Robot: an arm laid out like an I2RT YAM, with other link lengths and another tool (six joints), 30 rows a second.
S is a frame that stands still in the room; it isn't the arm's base.
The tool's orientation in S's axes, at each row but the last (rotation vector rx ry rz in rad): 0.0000 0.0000 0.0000; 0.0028 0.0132 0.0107; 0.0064 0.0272 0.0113; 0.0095 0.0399 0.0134; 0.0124 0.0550 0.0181; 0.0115 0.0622 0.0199; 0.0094 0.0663 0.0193; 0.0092 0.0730 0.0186; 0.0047 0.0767 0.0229; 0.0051 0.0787 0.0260; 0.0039 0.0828 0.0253; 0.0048 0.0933 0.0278
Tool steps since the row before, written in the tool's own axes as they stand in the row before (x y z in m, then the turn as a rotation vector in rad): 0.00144 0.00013 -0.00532 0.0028 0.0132 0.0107; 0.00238 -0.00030 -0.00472 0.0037 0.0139 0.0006; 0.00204 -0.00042 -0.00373 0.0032 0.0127 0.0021; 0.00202 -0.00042 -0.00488 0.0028 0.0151 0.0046; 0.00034 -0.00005 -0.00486 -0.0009 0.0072 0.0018; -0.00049 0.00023 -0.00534 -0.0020 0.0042 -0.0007; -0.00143 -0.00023 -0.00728 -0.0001 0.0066 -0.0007; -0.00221 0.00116 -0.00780 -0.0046 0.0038 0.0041; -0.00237 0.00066 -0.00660 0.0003 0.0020 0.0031; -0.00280 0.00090 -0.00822 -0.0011 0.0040 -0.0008; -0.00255 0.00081 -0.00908 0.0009 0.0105 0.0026; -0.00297 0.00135 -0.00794 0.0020 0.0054 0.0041
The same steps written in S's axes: 0.00144 0.00013 -0.00532 0.0028 0.0132 0.0107; 0.00232 -0.00026 -0.00475 0.0036 0.0139 0.0006; 0.00194 -0.00037 -0.00379 0.0031 0.0127 0.0021; 0.00183 -0.00035 -0.00496 0.0028 0.0151 0.0046; 0.00007 0.00001 -0.00487 -0.0009 0.0072 0.0019; -0.00083 0.00028 -0.00530 -0.0021 0.0042 -0.0005; -0.00191 -0.00019 -0.00717 -0.0003 0.0066 -0.0006; -0.00279 0.00118 -0.00761 -0.0044 0.0037 0.0045; -0.00288 0.00063 -0.00640 0.0005 0.0020 0.0031; -0.00346 0.00086 -0.00797 -0.0013 0.0040 -0.0007; -0.00331 0.00077 -0.00883 0.0008 0.0105 0.0026; -0.00373 0.00129 -0.00762 0.0022 0.0054 0.0039
